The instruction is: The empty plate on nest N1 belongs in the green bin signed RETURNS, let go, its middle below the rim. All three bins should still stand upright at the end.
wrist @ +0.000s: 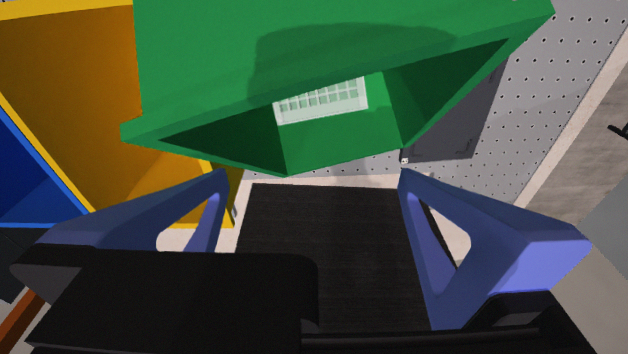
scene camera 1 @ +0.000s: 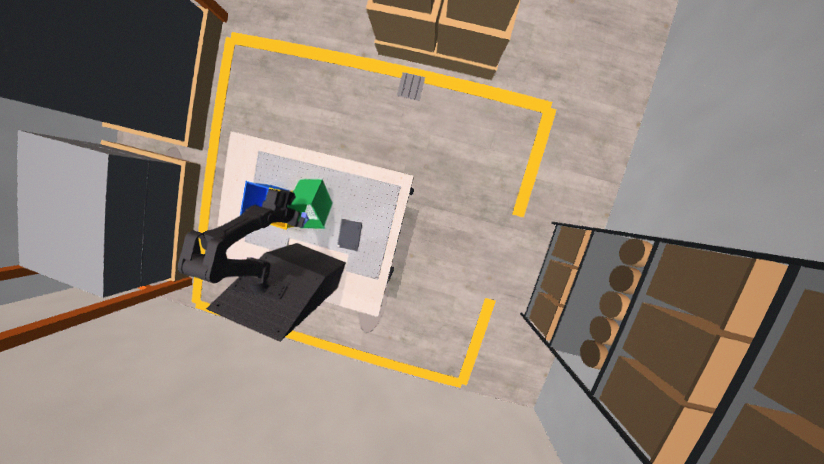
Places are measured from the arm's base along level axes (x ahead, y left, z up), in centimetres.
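Pixels of known places: gripper, fingertip midpoint: (wrist: 313, 177) (scene camera 1: 299, 216); arm's base, origin of the base link: (scene camera 1: 260, 288).
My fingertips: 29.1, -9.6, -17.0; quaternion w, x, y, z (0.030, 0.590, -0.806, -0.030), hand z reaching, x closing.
For each thing: its top centre in the pictures, then the offset to it from my fingertips, as dx, dy, dz. Level surfaces: height alone.
- green bin, middle of its top: (wrist: 303, 86) (scene camera 1: 297, 203) +6.0, -1.5, +3.4
- yellow bin, middle of its top: (wrist: 115, 149) (scene camera 1: 277, 208) +3.8, +13.4, -3.8
- blue bin, middle of its top: (scene camera 1: 254, 201) +7.5, +26.0, -3.8
- dark grey nest, middle of its top: (wrist: 450, 116) (scene camera 1: 349, 235) -11.9, -16.7, -20.4
- perforated board, its level: dz -21.8
The green bin (scene camera 1: 313, 193) (wrist: 210, 55) is tipped over toward the arm. One outer wall faces up, and its opening faces the arm. The clear gridded plate (scene camera 1: 311, 212) (wrist: 322, 103) lies inside the bin, partly hidden behind the rim in the wrist view. My gripper (scene camera 1: 302, 217) (wrist: 313, 177) is open and empty, with its fingers spread just outside the bin's opening. I cannot tell whether a finger touches the bin. The RETURNS sign does not show.
The yellow bin (scene camera 1: 282, 225) (wrist: 70, 75) stands beside the green one, partly under the arm in the scene view. The blue bin (scene camera 1: 251, 198) (wrist: 30, 200) stands beyond it. A dark grey nest (scene camera 1: 349, 234) (wrist: 450, 120) sits on the perforated board (scene camera 1: 369, 201) (wrist: 540, 85).
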